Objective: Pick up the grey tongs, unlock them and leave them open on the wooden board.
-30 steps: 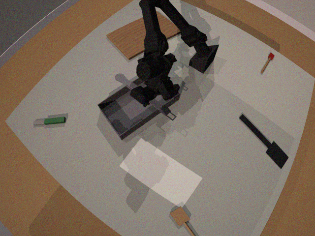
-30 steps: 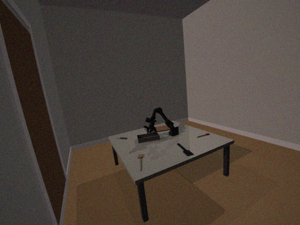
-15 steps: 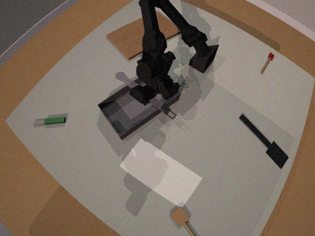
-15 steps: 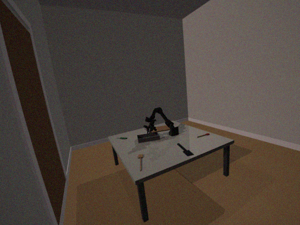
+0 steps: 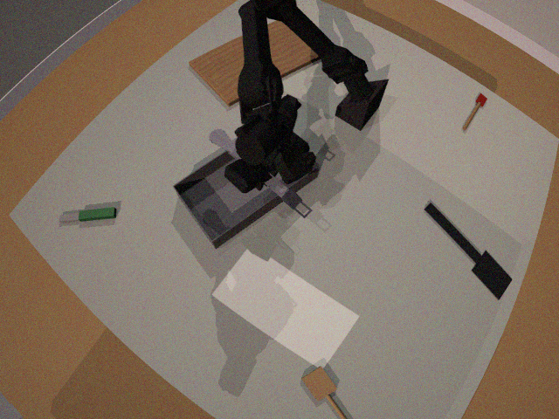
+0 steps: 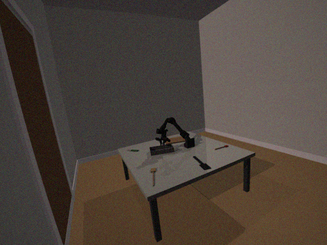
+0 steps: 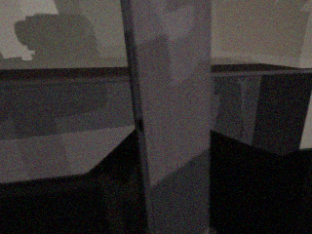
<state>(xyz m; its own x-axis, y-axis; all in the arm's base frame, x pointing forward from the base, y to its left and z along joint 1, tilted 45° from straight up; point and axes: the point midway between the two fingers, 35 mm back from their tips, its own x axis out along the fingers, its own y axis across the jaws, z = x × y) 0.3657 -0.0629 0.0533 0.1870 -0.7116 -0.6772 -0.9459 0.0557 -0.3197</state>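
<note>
My gripper tip is 30 mm below the yellow tab and 20 mm to the right of it. The rest, counted from my gripper tip: green-handled tool 400 mm to the right, 270 mm ahead, 90 mm below; then wooden board 420 mm behind, 280 mm to the right, 90 mm below; then roasting tin 70 mm below, 60 mm to the right, 20 mm behind.
</note>
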